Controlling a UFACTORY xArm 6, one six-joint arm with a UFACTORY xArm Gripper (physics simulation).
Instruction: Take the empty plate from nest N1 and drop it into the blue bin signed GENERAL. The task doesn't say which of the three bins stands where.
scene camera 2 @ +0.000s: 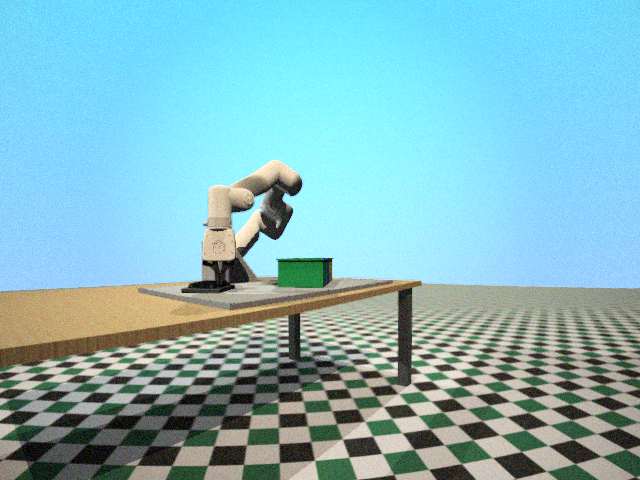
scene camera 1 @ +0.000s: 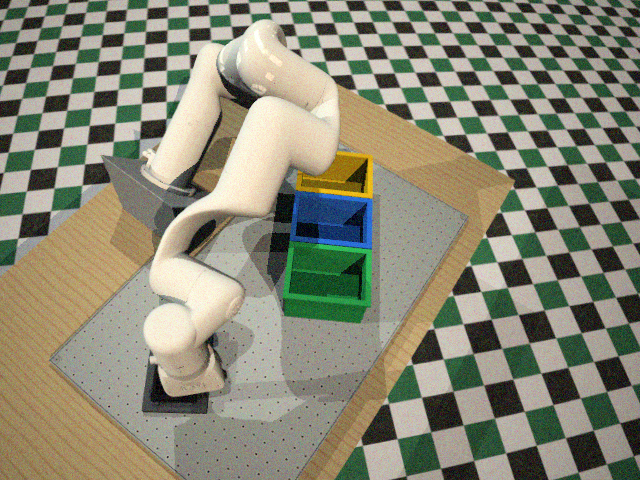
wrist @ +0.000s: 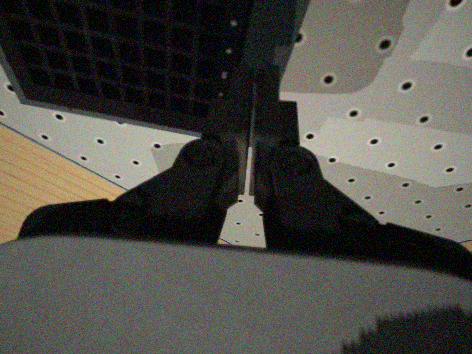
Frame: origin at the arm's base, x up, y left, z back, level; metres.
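Seen in the pictures: gripper, fingertip midpoint: (scene camera 2: 220,284) (scene camera 1: 201,390) (wrist: 254,98); arm's base, link origin: (scene camera 1: 167,181).
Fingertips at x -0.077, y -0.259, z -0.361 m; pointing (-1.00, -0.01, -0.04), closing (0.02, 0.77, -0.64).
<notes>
Pixels of each thing's top centre, then the offset from my fingertips to it. "*": a spot on its surface instead. Level surfaces: height alone.
- dark nest frame, top centre: (scene camera 1: 177,367) (scene camera 2: 209,283) dx +0.000, dy +0.000, dz +0.066 m
- blue bin, top centre: (scene camera 1: 332,218) (scene camera 2: 308,258) dx +0.078, dy +0.425, dz +0.030 m
- yellow bin, surface spot: (scene camera 1: 364,176) * dx +0.029, dy +0.606, dz +0.065 m
- wooden table, surface height: dx -0.034 m
A black plate with a grid of wells (wrist: 120,55) (scene camera 1: 161,396) sits in the dark nest frame (scene camera 1: 175,408) (scene camera 2: 199,289) (wrist: 100,115) on the grey board. No nest label is readable. My gripper (wrist: 254,98) (scene camera 2: 220,281) points down with its fingers shut and nothing between them. In the wrist view the fingers overlap the right edge of the plate; in scene camera 2 they are low over the nest. The arm hides them and much of the plate in scene camera 1. The blue bin (scene camera 1: 330,212) stands in the middle of the row of bins; its sign does not show.
The yellow bin (scene camera 1: 364,176) and the green bin (scene camera 1: 325,307) (scene camera 2: 300,273) stand on either side of the blue one, touching or nearly so. The grey perforated board (scene camera 1: 330,356) (scene camera 2: 232,303) lies on the wooden table (scene camera 1: 41,408) (scene camera 2: 103,322). The arm arches over the board's left side.
</notes>
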